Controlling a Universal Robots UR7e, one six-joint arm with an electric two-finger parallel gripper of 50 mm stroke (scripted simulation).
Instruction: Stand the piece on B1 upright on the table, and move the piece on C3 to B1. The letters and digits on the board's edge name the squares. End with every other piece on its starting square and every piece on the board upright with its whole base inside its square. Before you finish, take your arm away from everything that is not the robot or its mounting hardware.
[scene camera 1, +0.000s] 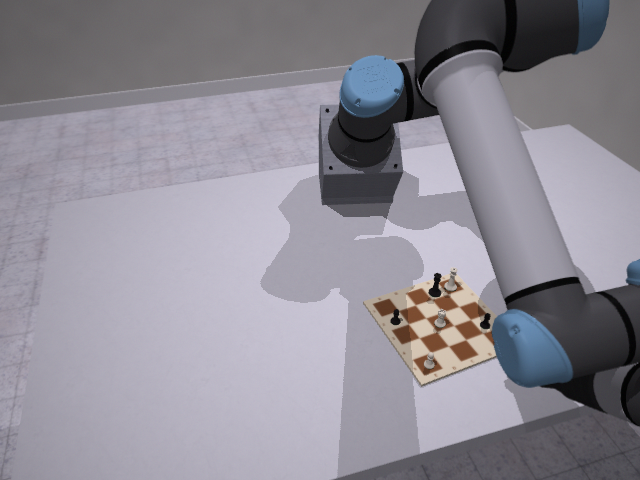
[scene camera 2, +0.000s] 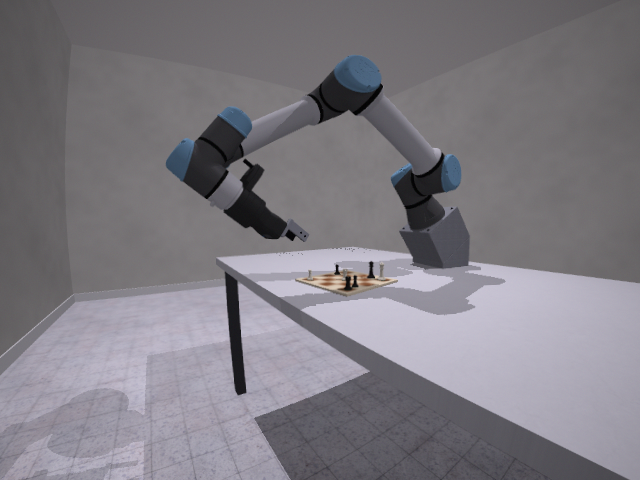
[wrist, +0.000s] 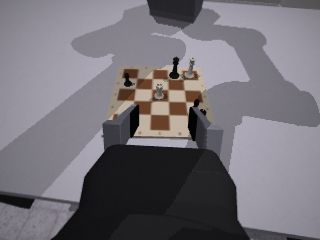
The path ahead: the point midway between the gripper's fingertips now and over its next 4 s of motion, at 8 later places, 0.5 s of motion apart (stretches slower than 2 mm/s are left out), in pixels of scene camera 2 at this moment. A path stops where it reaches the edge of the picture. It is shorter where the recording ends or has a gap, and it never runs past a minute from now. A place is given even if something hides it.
The gripper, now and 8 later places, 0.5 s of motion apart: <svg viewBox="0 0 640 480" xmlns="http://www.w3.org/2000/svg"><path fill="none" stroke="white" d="M300 237L309 228L325 221L345 220L362 225L370 228L371 229L372 230L373 234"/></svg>
